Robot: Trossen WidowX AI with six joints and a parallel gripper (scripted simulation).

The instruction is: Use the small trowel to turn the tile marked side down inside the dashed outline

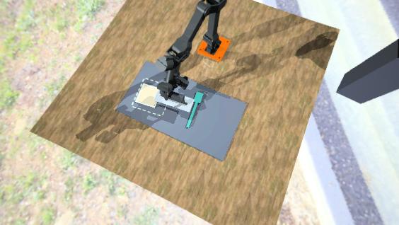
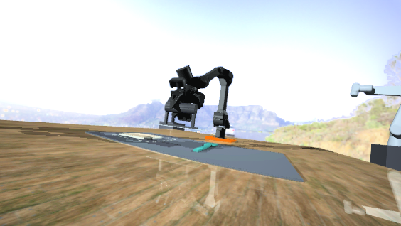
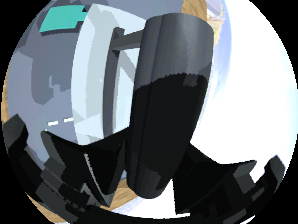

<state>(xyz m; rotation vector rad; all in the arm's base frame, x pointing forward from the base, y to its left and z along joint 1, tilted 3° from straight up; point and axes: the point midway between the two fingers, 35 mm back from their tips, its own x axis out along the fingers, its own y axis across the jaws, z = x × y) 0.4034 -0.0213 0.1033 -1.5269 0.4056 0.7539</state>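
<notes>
My gripper tip is 3 cm past the grey mat, 6 cm to the right of it and 13 cm above it. The rest, counted from my gripper tip: trowel (2 cm behind, 1 cm to the right, 1 cm below); then tile (1 cm ahead, 14 cm to the right, 10 cm below); then teal flat tool (7 cm behind, 12 cm to the left, 10 cm below).
</notes>
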